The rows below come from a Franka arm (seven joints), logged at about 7 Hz.
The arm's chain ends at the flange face. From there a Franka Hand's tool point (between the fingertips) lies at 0.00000 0.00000 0.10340 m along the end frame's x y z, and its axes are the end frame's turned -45 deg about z.
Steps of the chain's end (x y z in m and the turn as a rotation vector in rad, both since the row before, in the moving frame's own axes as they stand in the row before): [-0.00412 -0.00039 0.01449 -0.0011 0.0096 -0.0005]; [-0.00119 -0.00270 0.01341 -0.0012 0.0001 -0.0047]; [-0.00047 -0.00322 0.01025 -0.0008 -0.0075 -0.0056]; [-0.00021 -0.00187 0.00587 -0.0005 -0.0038 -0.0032]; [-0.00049 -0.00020 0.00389 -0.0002 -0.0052 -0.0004]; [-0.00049 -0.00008 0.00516 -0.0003 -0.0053 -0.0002]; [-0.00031 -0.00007 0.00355 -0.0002 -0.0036 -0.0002]
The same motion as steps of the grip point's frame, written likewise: [-0.00202 -0.00241 0.01449 -0.0076 0.0060 -0.0005]; [0.00099 -0.00266 0.01341 -0.0009 -0.0008 -0.0047]; [0.00134 -0.00310 0.01025 0.0047 -0.0059 -0.0056]; [0.00086 -0.00171 0.00587 0.0023 -0.0030 -0.0032]; [-0.00060 -0.00085 0.00389 0.0035 -0.0038 -0.0004]; [-0.00070 -0.00077 0.00516 0.0035 -0.0040 -0.0002]; [-0.00045 -0.00052 0.00355 0.0024 -0.0027 -0.0002]
